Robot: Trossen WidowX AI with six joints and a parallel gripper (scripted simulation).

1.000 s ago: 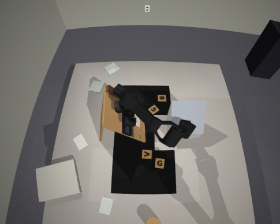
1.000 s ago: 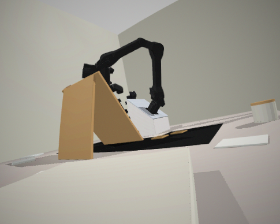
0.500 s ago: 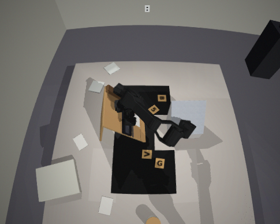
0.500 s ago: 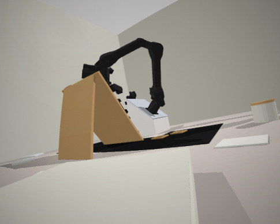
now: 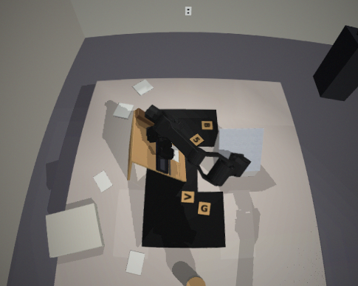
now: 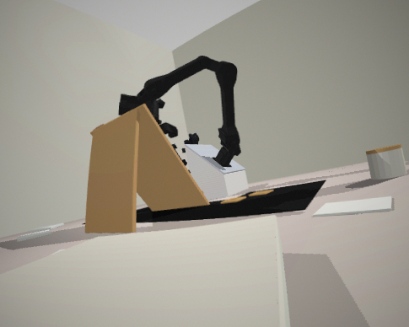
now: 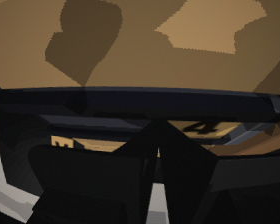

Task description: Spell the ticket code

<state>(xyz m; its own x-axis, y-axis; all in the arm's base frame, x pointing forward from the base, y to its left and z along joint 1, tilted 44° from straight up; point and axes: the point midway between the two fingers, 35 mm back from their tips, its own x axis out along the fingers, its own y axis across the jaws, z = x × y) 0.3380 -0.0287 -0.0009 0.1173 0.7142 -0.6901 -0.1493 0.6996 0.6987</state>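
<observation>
Right now the tile marked 4 is 10 mm ahead of my gripper tip and 30 mm to the right of it. Round my gripper tip: black mat (140 mm behind, 30 mm to the left, 160 mm below); then white ticket (50 mm behind, 10 mm to the right, 80 mm below); then tile marked 5 (160 mm behind, 140 mm to the right, 160 mm below).
</observation>
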